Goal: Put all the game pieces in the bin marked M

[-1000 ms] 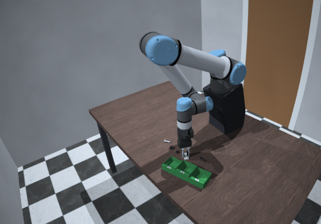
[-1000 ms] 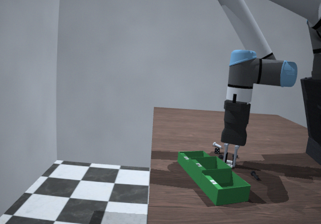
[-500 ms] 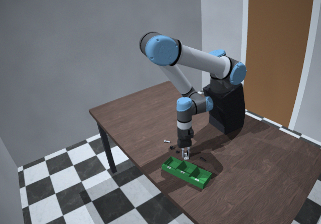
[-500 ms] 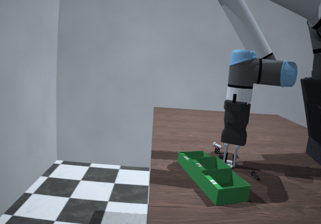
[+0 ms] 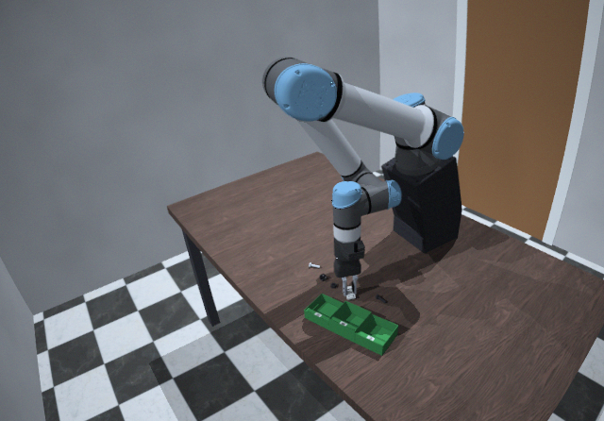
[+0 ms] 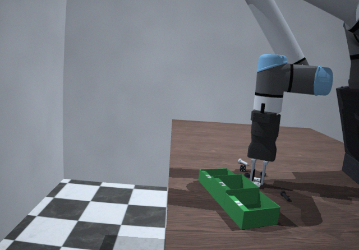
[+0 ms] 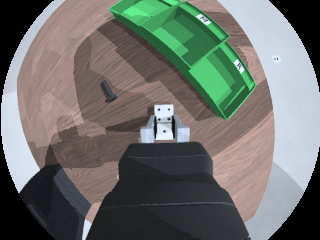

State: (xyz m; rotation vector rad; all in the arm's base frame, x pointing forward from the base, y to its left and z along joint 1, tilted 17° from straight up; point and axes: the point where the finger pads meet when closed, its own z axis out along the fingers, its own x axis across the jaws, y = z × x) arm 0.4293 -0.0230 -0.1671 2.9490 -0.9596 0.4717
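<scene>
My gripper is now 10 cm short of the green bin and 8 cm to the right of it. Also, from my hand: black die (1 cm behind, 11 cm to the right, 2 cm below); then black bolt (4 cm behind, 9 cm to the left, 2 cm below); then white domino (1 cm below).
</scene>
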